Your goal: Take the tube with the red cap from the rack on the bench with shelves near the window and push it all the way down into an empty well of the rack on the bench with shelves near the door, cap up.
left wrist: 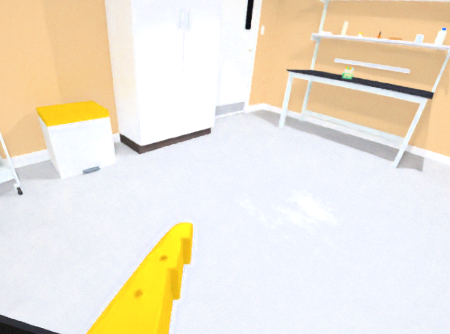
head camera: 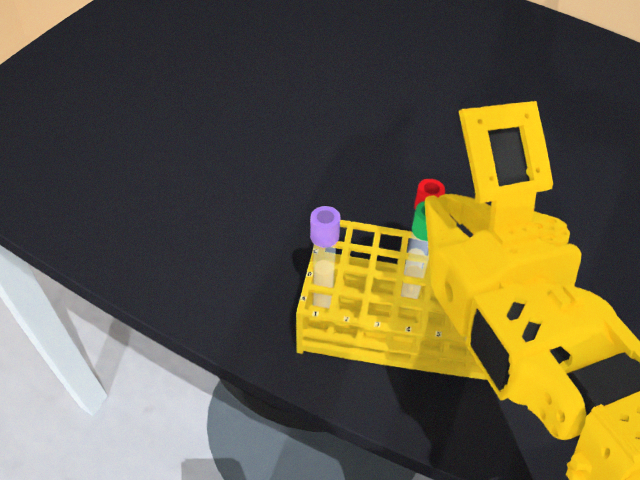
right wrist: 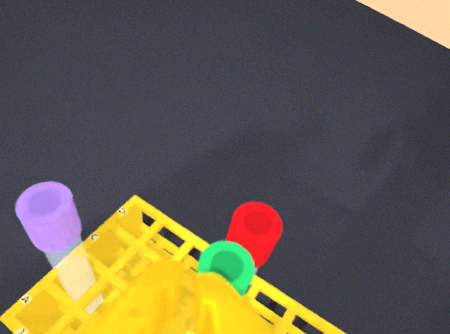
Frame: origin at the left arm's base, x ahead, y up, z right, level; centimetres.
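Where they show: left hand, tool point: [left wrist: 191, 238]; right hand, tool point: [head camera: 435, 202] [right wrist: 179, 285].
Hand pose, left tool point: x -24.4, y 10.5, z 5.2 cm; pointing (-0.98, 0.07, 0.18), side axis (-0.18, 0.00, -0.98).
Note:
After its pixels a point has its place.
The red-capped tube [head camera: 430, 192] {x 33.0, y 10.6, z 26.7 cm} [right wrist: 255, 232] {x 32.9, y 10.6, z 26.9 cm} stands upright in the back row of the yellow rack [head camera: 356, 356] {x 26.9, y -0.2, z 21.6 cm} [right wrist: 165, 220] {x 35.9, y 4.4, z 22.3 cm}, directly behind the green-capped tube [head camera: 415, 258] {x 30.7, y 6.4, z 25.8 cm} [right wrist: 226, 265] {x 31.3, y 10.6, z 26.3 cm}. Its lower part is hidden. My right gripper [head camera: 438, 200] [right wrist: 189, 274] {x 28.7, y 14.3, z 25.4 cm} is shut and empty. It is over the rack, its jaw tips at the near side of the green cap and short of the red cap. My left gripper [left wrist: 187, 229] is fully open, with one notched jaw in view, over the floor. A small green and yellow rack [left wrist: 347, 74] {x -292.1, y 4.3, z -94.0 cm} stands on the far bench with shelves [left wrist: 360, 86] {x -278.5, y -5.9, z -106.3 cm}.
A purple-capped tube [head camera: 324, 227] {x 30.4, y 10.6, z 19.2 cm} [right wrist: 49, 215] {x 30.9, y 10.6, z 19.9 cm} stands at the rack's left end. The rack is on a black bench top [head camera: 180, 129] {x 55.7, y -1.3, z 6.8 cm} [right wrist: 150, 75] {x 56.6, y -1.3, z 11.7 cm}. In the left wrist view are a white cabinet [left wrist: 170, 75] {x -216.0, y -10.0, z 76.6 cm}, a door [left wrist: 235, 60] {x -355.0, y 0.5, z 35.0 cm}, a yellow-lidded bin [left wrist: 77, 140] {x -150.3, y -50.9, z 123.3 cm} and bottles on the far shelf [left wrist: 375, 41] {x -332.6, y 42.4, z -130.4 cm}.

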